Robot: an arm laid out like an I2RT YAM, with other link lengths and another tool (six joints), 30 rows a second.
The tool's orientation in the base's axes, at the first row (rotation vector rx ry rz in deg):
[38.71 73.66 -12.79]
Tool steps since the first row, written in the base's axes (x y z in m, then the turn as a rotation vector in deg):
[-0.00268 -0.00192 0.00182 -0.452 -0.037 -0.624]
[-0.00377 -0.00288 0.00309 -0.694 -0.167 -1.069]
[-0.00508 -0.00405 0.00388 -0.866 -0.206 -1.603]
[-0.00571 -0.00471 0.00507 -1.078 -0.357 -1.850]
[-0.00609 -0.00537 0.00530 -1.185 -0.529 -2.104]
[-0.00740 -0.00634 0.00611 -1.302 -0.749 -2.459]
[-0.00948 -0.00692 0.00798 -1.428 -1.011 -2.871]
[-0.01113 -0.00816 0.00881 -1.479 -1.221 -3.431]
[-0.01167 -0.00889 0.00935 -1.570 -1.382 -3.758]
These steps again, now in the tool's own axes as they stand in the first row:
[-0.00288 -0.00227 -0.00083 0.443 -0.472 -0.420]
[-0.00459 -0.00316 -0.00101 0.760 -0.849 -0.595]
[-0.00595 -0.00449 -0.00129 1.200 -1.148 -0.776]
[-0.00739 -0.00493 -0.00128 1.337 -1.460 -0.890]
[-0.00785 -0.00557 -0.00117 1.507 -1.736 -0.909]
[-0.00919 -0.00673 -0.00157 1.758 -2.090 -0.919]
[-0.01166 -0.00762 -0.00269 2.051 -2.500 -0.920]
[-0.01318 -0.00917 -0.00321 2.514 -2.882 -0.909]
[-0.01400 -0.00984 -0.00316 2.759 -3.166 -0.929]

